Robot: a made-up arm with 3 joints.
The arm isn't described. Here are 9 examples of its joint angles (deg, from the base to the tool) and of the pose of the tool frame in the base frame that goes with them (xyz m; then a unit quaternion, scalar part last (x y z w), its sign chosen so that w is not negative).
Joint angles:
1: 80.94 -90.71 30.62
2: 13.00 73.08 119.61
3: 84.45 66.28 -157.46
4: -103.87 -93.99 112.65
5: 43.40 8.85 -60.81
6: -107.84 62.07 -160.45
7: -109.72 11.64 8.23
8: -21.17 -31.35 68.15
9: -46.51 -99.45 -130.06
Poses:
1: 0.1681 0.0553 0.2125 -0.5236 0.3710 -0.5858 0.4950
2: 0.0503 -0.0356 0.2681 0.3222 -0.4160 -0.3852 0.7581
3: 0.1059 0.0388 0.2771 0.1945 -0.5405 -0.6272 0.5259
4: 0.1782 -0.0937 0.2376 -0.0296 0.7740 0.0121 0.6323
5: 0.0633 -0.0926 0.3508 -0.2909 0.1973 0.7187 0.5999
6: 0.1094 -0.1668 0.1391 -0.4946 -0.6847 0.4889 0.2180
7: 0.0086 -0.1235 0.1560 0.7731 -0.2621 0.0411 0.5762
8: 0.0964 -0.0664 0.3347 0.0378 0.2907 -0.3246 0.8993
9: 0.1440 -0.1668 0.1651 0.7869 -0.0832 0.6090 0.0544
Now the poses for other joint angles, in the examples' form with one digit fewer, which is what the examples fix.
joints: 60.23 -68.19 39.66
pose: 0.133 0.059 0.253 -0.506 0.333 -0.449 0.656
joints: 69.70 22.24 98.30
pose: 0.069 0.019 0.207 -0.417 -0.399 -0.315 0.753
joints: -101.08 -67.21 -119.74
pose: 0.152 -0.110 0.105 -0.616 0.488 -0.603 0.138
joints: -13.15 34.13 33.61
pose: 0.008 -0.097 0.245 0.122 -0.301 0.044 0.945
